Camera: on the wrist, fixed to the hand. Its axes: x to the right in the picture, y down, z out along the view.
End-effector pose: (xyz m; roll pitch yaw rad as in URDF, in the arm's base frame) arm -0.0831 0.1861 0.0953 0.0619 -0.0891 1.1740
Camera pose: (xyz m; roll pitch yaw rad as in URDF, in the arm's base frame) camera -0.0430 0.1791 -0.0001 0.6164 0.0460 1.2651
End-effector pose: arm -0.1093 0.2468 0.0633 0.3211 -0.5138 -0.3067
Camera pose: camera -0.0649 0.2182 -0.0260 0.8184 -0.4031 -0.1734
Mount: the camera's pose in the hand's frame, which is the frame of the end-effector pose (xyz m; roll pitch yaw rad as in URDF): 0.0005 -0.0456 -0.0932 0.5623 0.1401 0.0833
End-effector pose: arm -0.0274 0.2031 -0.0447 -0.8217 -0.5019 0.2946
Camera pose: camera 0.0157 0.1124 -0.0708 -0.2450 -0.3453 0.2455
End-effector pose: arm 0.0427 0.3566 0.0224 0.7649 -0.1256 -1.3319
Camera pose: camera 0.0765 0.3516 -0.0756 1.3051 -0.0803 -1.1746
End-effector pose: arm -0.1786 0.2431 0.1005 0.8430 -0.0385 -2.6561
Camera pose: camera -0.1640 0.2064 0.0045 1.3958 -0.0066 -2.4963
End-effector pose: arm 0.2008 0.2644 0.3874 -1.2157 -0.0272 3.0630
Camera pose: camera 0.2087 0.3673 0.3978 -0.6630 0.0991 2.9600
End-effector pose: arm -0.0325 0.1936 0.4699 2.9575 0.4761 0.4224
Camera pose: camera -0.0227 0.2659 0.5437 -2.7920 0.3224 0.3639
